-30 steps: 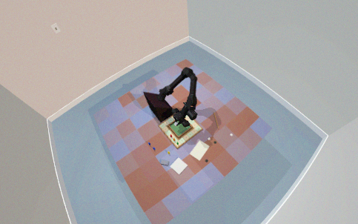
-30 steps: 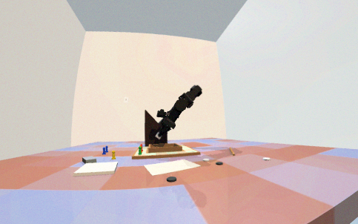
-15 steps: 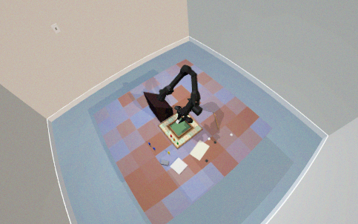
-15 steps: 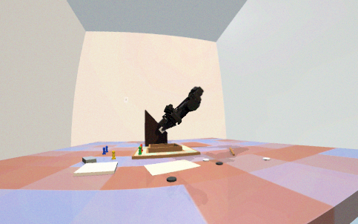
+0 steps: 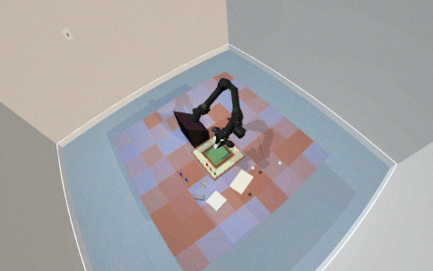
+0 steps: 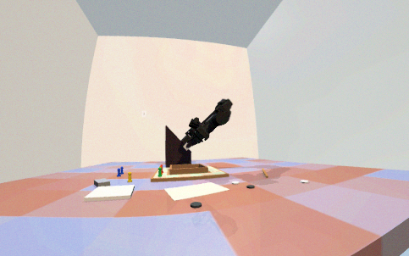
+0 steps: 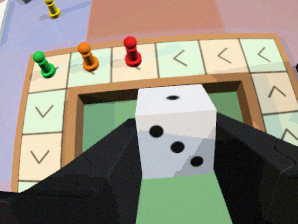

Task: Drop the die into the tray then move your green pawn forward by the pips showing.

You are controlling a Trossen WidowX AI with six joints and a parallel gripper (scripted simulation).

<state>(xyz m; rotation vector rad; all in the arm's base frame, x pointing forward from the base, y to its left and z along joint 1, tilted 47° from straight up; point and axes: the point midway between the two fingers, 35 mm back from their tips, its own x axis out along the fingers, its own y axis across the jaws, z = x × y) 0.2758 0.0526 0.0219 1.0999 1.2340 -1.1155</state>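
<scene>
My gripper tip is right at the white die. The rest, counted from my gripper tip: orange pawn: 8 cm ahead, 10 cm to the right, 9 cm below; then red pawn: 4 cm ahead, 11 cm to the right, 9 cm below; then green pawn: 13 cm ahead, 10 cm to the right, 9 cm below.
</scene>
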